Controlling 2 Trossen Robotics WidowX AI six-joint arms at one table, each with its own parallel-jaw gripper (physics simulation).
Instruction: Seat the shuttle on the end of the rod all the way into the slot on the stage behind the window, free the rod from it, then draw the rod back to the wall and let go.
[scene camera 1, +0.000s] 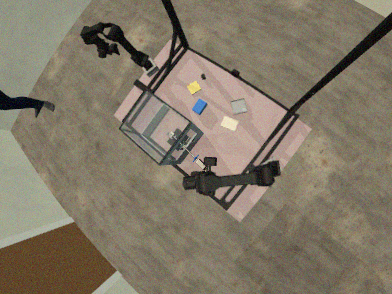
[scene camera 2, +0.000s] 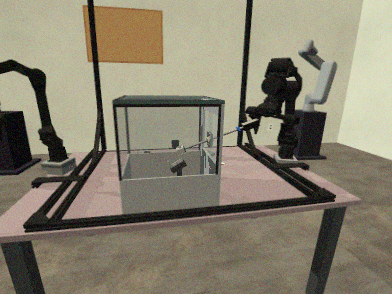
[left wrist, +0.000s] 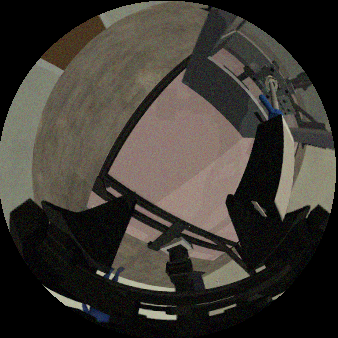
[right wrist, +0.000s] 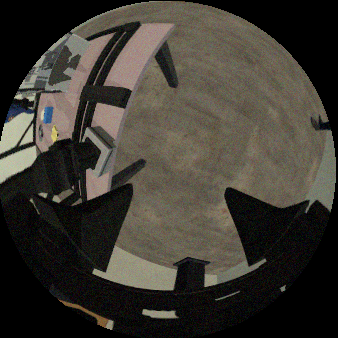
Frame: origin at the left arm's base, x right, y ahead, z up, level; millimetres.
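Where they show: left gripper, fingertip midpoint: (scene camera 2: 266, 137) (left wrist: 182, 198); right gripper, fingertip midpoint: (scene camera 1: 115, 54) (right wrist: 181, 190); left arm's base, origin of the base link: (scene camera 2: 285, 157) (left wrist: 177, 249) (right wrist: 33, 103); right arm's base, origin of the base link: (scene camera 1: 148, 65) (scene camera 2: 58, 159) (right wrist: 89, 153).
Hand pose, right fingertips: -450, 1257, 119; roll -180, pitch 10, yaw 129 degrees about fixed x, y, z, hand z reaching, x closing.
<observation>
Things, the pixels of their centre, and the offset from my right fingertips, as dx, dy, dz. "spot": a spot on its surface instead. Level surfaces: height alone.
- pale shuttle, body centre: (scene camera 2: 180, 150) (scene camera 1: 172, 134) +62, -778, +5
- blue collar, surface spot: (left wrist: 268, 107) (scene camera 2: 240, 129) (scene camera 1: 194, 160) spot: +109, -986, +81
- cream handle, body centre: (left wrist: 273, 162) (scene camera 2: 250, 124) (scene camera 1: 201, 164) +133, -1024, +97
- small black block, body centre: (scene camera 1: 203, 76) +432, -504, -144
- table, its level: dz -141
A glass-walled box (scene camera 1: 133, 109) (scene camera 2: 165, 100) stands on the pink table. A thin rod (scene camera 1: 189, 151) (scene camera 2: 212, 139) (left wrist: 273, 94) passes through its side window. The pale shuttle (scene camera 1: 171, 135) (scene camera 2: 181, 148) on the rod's inner end hangs above the dark stage (scene camera 1: 181, 142) (scene camera 2: 178, 165), apart from its slot. Outside, the rod has a blue collar (scene camera 1: 195, 158) (scene camera 2: 238, 128) (left wrist: 268, 107) and a cream handle (scene camera 1: 200, 164) (scene camera 2: 250, 124) (left wrist: 285, 163). My left gripper (scene camera 1: 205, 167) (scene camera 2: 254, 123) (left wrist: 182, 198) is open at the handle, which lies along one finger. My right gripper (scene camera 1: 102, 49) (right wrist: 181, 190) is open and empty, off the table over the floor.
Yellow (scene camera 1: 193, 87), blue (scene camera 1: 199, 106), grey (scene camera 1: 239, 106) and cream (scene camera 1: 229, 123) flat pads and a small black block (scene camera 1: 203, 76) lie on the table (scene camera 1: 282, 137). Black frame rails (scene camera 2: 282, 175) border it. A grey arm (scene camera 2: 320, 84) stands behind.
</observation>
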